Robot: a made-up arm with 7 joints.
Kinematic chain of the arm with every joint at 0, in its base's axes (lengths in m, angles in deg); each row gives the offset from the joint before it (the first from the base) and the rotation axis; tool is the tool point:
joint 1: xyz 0 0 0 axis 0 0.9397 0.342
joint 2: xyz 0 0 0 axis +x
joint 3: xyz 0 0 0 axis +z
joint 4: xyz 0.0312 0 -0.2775 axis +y
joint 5: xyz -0.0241 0 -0.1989 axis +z
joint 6: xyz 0 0 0 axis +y
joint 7: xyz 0 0 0 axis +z
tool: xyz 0 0 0
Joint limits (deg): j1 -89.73..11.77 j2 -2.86..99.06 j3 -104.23..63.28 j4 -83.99..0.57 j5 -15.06..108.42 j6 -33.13..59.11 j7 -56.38..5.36
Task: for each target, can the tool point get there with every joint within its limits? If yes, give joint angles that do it. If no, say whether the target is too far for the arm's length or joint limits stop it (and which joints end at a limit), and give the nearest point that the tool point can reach.
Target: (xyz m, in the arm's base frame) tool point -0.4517 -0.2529 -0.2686
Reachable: no: too far | nearest point -0.1031 -0.2141 -0.3142 | short by 0.354 m
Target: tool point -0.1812 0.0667 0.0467
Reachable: no: joint limits stop it (at a limit: joint 1, joint 2, joint 3, joint 4) | nearest point -0.1370 0.2984 0.2177 | short by 0.291 m
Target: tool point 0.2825 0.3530 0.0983
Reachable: yes | joints -64.06 58.86 50.09 -44.31 20.64 -9.43 -49.80
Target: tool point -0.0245 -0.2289 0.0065
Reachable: no: joint limits stop it (at a limit: joint 1, joint 2, joint 4) | nearest point 0.2160 -0.3281 -0.0292 | short by 0.263 m
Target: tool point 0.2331 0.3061 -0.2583
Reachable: yes | joints -15.57 56.28 -29.53 -43.60 97.83 2.81 0.68
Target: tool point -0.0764 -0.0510 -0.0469
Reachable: no: joint limits stop it (at a limit: joint 1, joint 3, joint 4) | nearest point -0.0979 -0.2397 -0.2969 | short by 0.314 m
